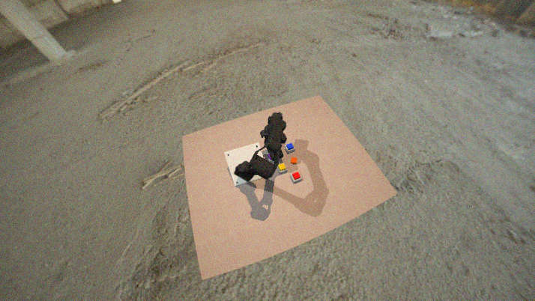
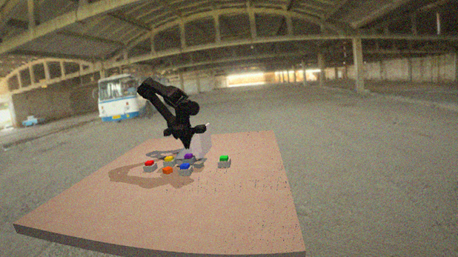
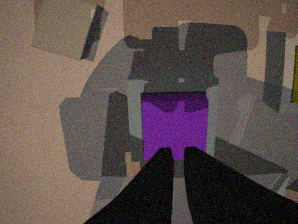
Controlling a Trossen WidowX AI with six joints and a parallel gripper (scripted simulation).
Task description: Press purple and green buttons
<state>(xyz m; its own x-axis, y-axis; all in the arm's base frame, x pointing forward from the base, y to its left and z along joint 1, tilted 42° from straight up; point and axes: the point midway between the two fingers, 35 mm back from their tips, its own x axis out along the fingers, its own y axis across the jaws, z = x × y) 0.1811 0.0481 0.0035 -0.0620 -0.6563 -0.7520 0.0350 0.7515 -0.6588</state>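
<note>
Right now the purple button is 30 mm below my gripper tip. From my gripper tip the other things lie so: blue button (120 mm ahead, 20 mm to the left, 30 mm below); grey block (60 mm ahead, 60 mm to the left, 60 mm below); yellow button (20 mm ahead, 90 mm to the right, 30 mm below).
</note>
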